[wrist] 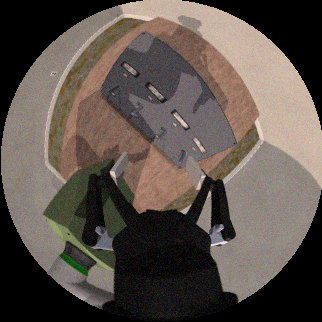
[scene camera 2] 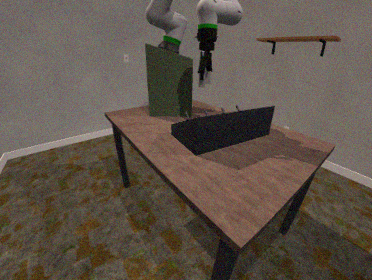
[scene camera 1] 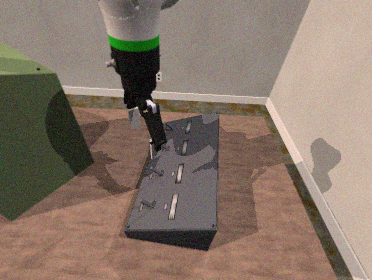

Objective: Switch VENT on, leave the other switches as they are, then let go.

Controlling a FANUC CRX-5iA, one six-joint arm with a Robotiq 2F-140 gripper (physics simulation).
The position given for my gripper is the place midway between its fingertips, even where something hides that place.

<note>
I see my gripper point(scene camera 1: 145, 140) and a dark grey switch panel point(scene camera 1: 184, 197).
My gripper is seen too in the wrist view point(wrist: 157, 160). The dark grey switch panel shows as well in the wrist view point(wrist: 174, 98) and in scene camera 2 point(scene camera 2: 200, 135).
</note>
